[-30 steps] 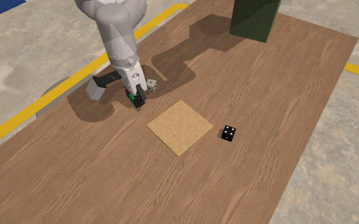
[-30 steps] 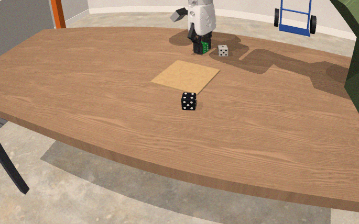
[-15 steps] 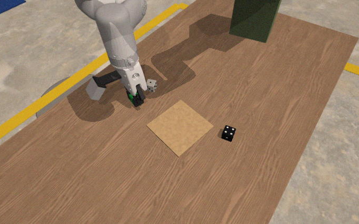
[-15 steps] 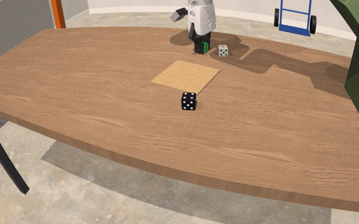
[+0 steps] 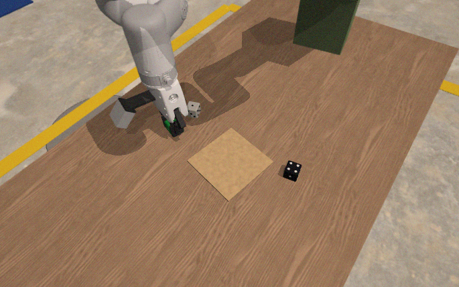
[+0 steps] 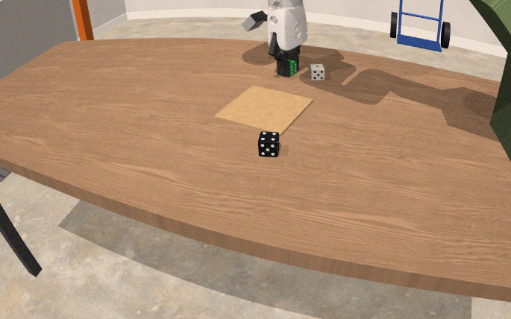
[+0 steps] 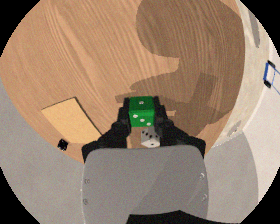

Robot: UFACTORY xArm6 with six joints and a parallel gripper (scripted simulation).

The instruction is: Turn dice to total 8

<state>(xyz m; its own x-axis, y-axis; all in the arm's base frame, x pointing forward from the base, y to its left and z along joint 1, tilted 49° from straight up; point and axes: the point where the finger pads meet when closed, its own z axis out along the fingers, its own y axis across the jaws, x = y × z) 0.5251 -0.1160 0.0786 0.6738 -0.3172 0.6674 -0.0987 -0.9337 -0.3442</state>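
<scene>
Right now my hand is 30 mm past the tan mat, 170 mm to the right of it and 20 mm above it. From my hand the other things lie so: white die 70 mm behind, 10 mm to the right, 10 mm below; green die 10 mm below; black die 100 mm behind, 290 mm to the left, 10 mm below.
</scene>
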